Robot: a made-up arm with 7 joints. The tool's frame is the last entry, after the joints.
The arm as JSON. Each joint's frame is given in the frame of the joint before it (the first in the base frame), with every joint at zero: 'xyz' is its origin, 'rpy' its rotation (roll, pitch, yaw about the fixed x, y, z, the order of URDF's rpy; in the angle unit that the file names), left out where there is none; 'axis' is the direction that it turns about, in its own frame. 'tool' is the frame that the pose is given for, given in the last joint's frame.
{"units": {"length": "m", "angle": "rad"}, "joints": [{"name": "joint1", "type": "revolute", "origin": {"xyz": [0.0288, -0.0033, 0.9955]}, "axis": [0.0, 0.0, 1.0]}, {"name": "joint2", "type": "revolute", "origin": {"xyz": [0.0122, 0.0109, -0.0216]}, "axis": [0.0, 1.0, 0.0]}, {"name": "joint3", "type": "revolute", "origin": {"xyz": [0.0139, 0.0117, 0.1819]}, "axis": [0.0, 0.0, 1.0]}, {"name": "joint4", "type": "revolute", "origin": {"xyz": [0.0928, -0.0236, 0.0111]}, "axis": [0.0, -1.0, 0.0]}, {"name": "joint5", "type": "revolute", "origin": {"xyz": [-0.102, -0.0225, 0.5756]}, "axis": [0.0, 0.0, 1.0]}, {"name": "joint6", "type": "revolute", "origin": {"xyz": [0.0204, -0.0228, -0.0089]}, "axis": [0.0, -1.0, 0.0]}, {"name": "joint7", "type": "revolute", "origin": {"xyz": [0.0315, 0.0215, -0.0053]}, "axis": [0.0, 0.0, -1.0]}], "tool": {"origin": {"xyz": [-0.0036, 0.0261, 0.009], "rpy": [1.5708, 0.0, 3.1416]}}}
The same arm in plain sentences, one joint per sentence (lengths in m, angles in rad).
The arm has seven revolute joints in a row. What follows holds with every joint at zero, and every direction is one of the base frame's. The first joint sits 0.0288 m along +x and 0.0033 m along -y and 0.9955 m along +z from the base frame's origin and turns about +z. The second joint sits 0.0122 m along +x and 0.0109 m along +y and 0.0216 m along -z from the first joint and turns about +y. The third joint sits 0.0139 m along +x and 0.0117 m along +y and 0.1819 m along +z from the second joint and turns about +z. The fourth joint sits 0.0928 m along +x and 0.0236 m along -y and 0.0111 m along +z from the third joint and turns about -y. The fifth joint sits 0.102 m along -x and 0.0225 m along -y and 0.5756 m along +z from the fourth joint and turns about +z. The sixth joint sits 0.0204 m along +x and 0.0228 m along -y and 0.0089 m along -z from the fifth joint and turns about -y. The seventh joint sits 0.0315 m along +x and 0.0215 m along +y and 0.0053 m along -z from the sixth joint and turns about -z. The tool frame, which is the frame that the pose is given for, sits 0.0036 m along -x and 0.0261 m along +y and 0.009 m along +z from the seventh joint; its axes are the base frame's turned by roll 1.5708, pitch 0 and yaw -3.1416 rad (as in URDF: about the fixed x, then y, then z).
